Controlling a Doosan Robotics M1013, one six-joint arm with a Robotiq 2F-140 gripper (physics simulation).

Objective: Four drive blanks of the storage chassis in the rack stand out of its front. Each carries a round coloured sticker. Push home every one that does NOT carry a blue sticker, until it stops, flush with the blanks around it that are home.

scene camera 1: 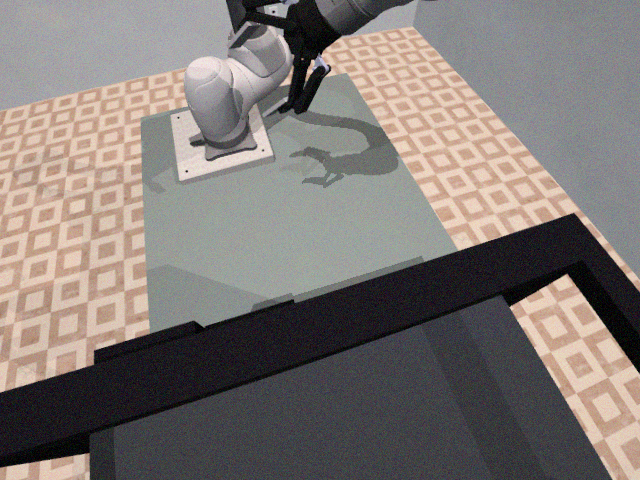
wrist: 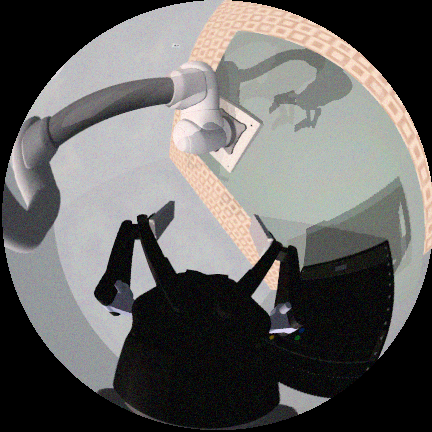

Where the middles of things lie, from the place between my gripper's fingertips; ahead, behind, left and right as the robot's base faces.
Labels:
The black rack (scene camera 1: 427, 365) is 620 mm ahead of my hand, 30 mm to the right of it and 150 mm below it.

